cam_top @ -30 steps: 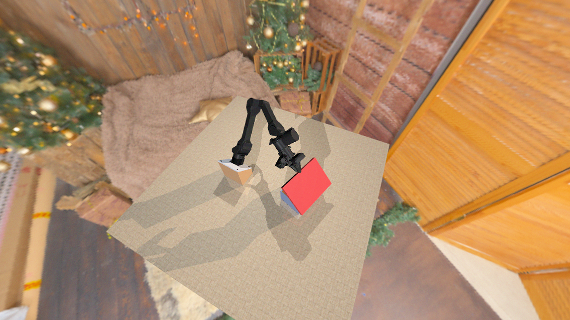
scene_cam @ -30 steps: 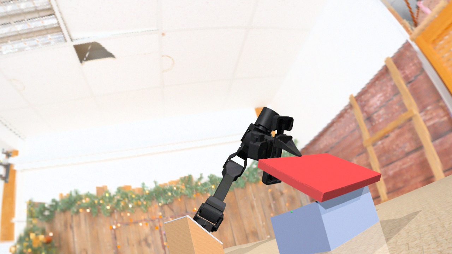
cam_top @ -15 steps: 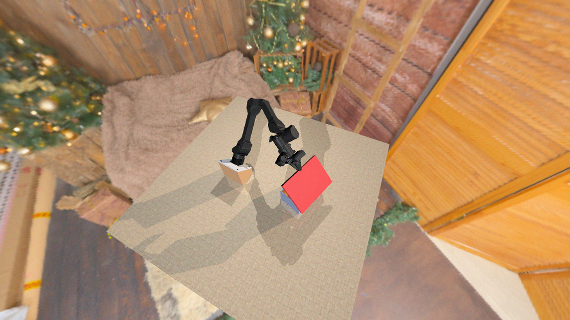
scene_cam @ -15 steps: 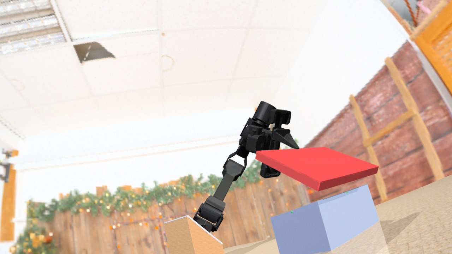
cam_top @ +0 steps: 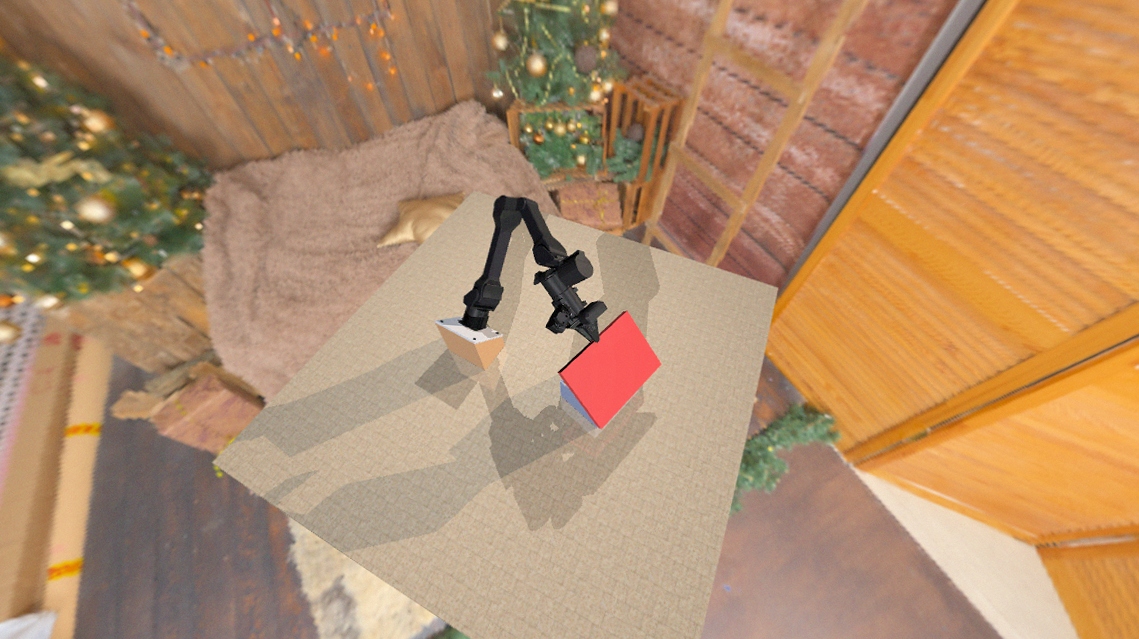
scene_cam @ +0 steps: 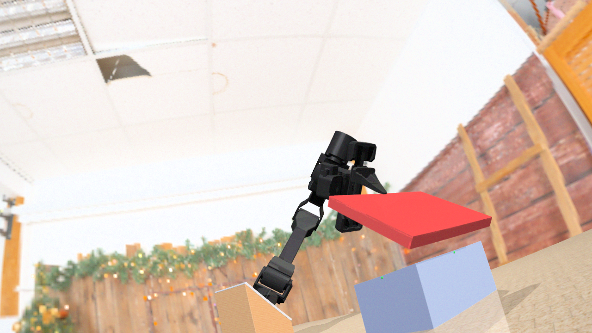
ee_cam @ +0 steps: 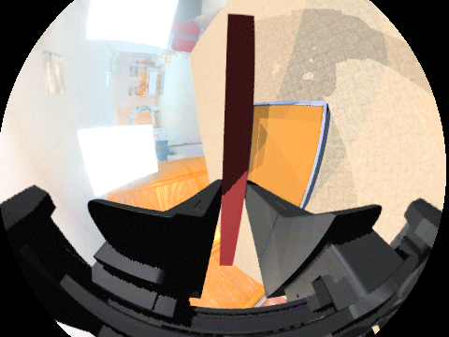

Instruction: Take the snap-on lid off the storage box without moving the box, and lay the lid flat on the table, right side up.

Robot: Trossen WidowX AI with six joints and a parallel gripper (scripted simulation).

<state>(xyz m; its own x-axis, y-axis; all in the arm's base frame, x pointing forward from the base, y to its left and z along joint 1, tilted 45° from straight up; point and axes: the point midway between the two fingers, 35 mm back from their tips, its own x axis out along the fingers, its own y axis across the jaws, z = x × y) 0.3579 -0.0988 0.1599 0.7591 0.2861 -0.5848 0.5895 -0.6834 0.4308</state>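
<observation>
Now: gripper tip 6 cm short of the red lid, 5 cm above it and 2 cm to the left of it. Round my gripper tip: pale blue storage box: 19 cm below, 3 cm ahead.
</observation>
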